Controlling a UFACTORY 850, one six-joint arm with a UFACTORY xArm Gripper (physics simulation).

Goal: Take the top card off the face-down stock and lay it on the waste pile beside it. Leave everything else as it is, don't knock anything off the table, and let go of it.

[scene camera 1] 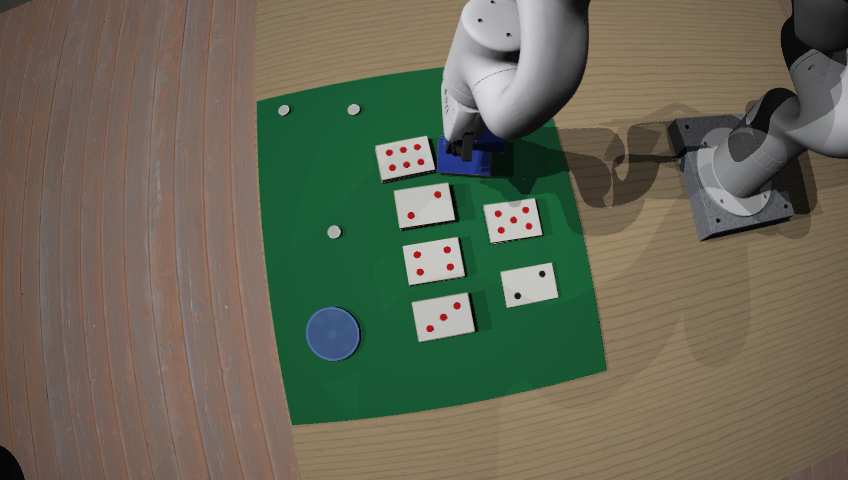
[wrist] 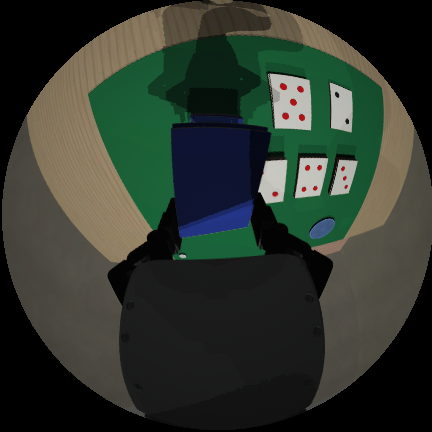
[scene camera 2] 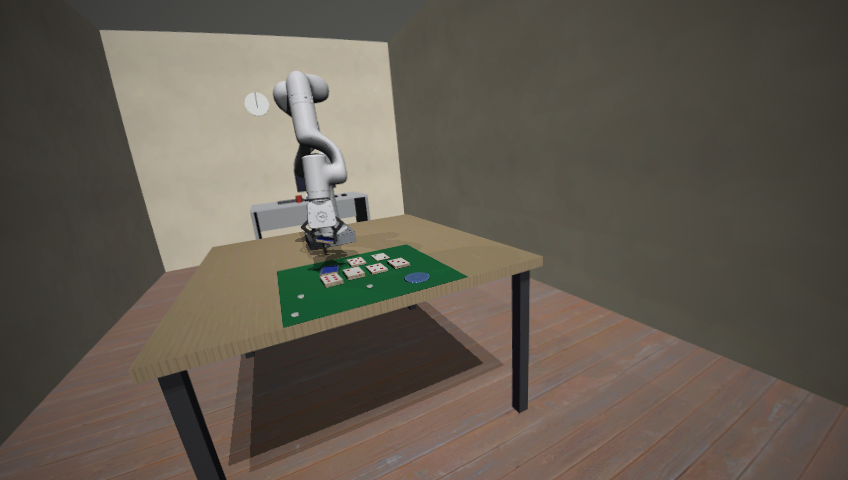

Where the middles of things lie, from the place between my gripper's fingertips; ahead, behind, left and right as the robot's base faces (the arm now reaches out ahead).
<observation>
The blue-backed card (wrist: 216,170) is 3 cm behind my hand, 2 cm above it and 1 cm to the left of it. The rest, counted from my hand: green mat (scene camera 1: 318,168) 14 cm below, 11 cm to the left, 6 cm ahead.
</observation>
